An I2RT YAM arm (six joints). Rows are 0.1 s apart.
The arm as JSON. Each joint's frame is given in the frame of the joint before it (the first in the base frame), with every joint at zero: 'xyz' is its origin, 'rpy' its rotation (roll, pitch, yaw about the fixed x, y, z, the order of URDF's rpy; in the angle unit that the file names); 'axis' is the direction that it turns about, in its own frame. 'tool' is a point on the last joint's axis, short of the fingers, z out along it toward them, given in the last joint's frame.
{
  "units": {
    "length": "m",
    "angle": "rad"
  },
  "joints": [
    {
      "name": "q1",
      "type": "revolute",
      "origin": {
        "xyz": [
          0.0,
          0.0,
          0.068
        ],
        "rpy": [
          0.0,
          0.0,
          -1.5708
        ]
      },
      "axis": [
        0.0,
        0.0,
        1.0
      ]
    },
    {
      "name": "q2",
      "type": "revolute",
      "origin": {
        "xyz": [
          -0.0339,
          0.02,
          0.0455
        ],
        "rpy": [
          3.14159,
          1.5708,
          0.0
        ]
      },
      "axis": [
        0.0,
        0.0,
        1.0
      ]
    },
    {
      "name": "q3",
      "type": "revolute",
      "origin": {
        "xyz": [
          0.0,
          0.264,
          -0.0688
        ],
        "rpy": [
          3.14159,
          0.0,
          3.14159
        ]
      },
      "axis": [
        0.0,
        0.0,
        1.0
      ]
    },
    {
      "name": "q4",
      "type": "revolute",
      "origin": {
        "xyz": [
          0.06,
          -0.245,
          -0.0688
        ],
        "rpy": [
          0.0,
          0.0,
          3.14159
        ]
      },
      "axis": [
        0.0,
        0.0,
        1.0
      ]
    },
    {
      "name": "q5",
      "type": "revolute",
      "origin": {
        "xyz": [
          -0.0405,
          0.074,
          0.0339
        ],
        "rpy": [
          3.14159,
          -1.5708,
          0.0
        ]
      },
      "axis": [
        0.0,
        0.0,
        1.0
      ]
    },
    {
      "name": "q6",
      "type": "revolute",
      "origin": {
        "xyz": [
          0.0,
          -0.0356,
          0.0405
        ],
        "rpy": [
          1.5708,
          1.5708,
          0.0
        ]
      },
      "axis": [
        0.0,
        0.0,
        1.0
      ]
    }
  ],
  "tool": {
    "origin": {
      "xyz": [
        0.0,
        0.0,
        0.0
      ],
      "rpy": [
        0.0,
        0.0,
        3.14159
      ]
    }
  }
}
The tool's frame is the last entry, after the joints.
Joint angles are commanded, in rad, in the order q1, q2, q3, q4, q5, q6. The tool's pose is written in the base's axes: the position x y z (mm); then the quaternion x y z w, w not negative. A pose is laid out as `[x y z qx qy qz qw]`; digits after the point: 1 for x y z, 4 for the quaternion.
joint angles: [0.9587 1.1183 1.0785 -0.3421 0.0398 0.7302]
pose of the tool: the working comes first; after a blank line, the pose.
Where each joint sits with the arm in this pose, in the base's axes (m; each line is computed from the numbers above, not from the rounded line before):
q1: 0.0000 0.0000 0.0680
q2: -0.0163 0.0358 0.1135
q3: -0.0263 -0.0982 0.3509
q4: 0.0595 0.1437 0.4011
q5: 0.1353 0.1928 0.4111
q6: 0.1468 0.2066 0.3603
the tool: 0.1468 0.2066 0.3603

[146.8 206.6 360.3 -0.0834 0.8242 0.4077 0.3842]
